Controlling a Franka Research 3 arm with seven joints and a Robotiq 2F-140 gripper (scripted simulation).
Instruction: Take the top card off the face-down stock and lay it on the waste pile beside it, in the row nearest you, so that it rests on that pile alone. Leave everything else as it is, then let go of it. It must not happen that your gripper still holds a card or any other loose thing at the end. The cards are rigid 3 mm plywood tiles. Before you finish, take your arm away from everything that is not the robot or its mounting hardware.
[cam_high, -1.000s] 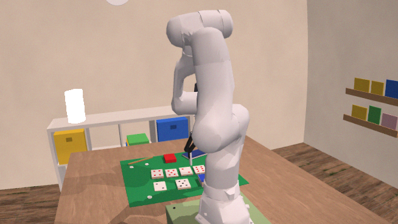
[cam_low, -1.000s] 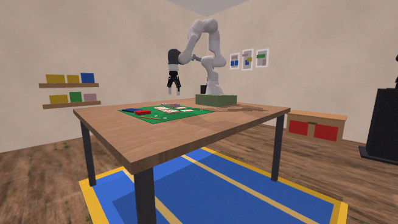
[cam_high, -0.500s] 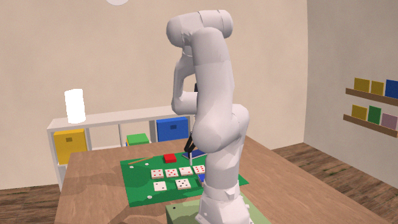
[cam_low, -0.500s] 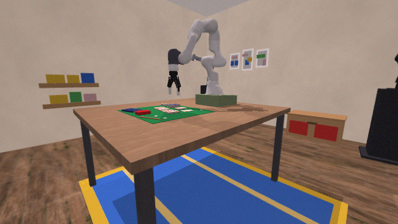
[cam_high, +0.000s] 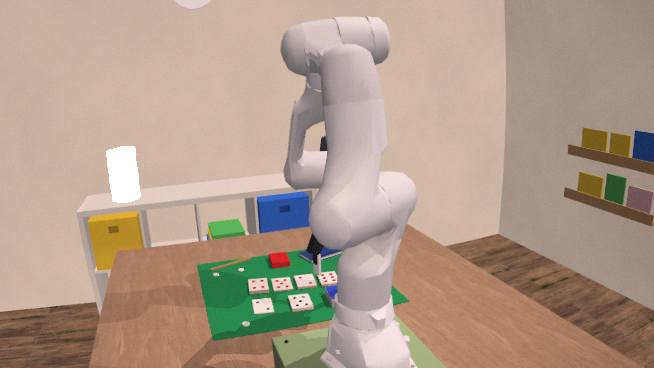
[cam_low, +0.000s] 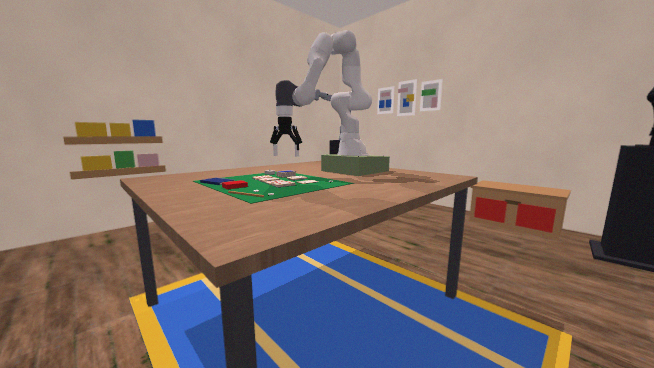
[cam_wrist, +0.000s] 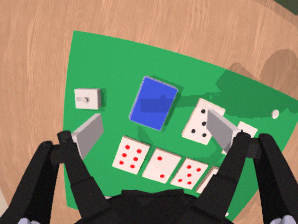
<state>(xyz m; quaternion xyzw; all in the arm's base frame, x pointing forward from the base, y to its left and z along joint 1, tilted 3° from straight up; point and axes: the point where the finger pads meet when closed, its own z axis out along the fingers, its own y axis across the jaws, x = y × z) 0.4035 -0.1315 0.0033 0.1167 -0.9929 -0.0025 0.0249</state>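
My gripper is now 2 cm short of the grey block, 14 cm to the left of it and 10 cm above it. Also, from my hand: red block 35 cm ahead, 7 cm to the left, 11 cm below; black-pip card 6 cm ahead, 23 cm to the left, 12 cm below; green mat 17 cm ahead, 9 cm to the left, 13 cm below.
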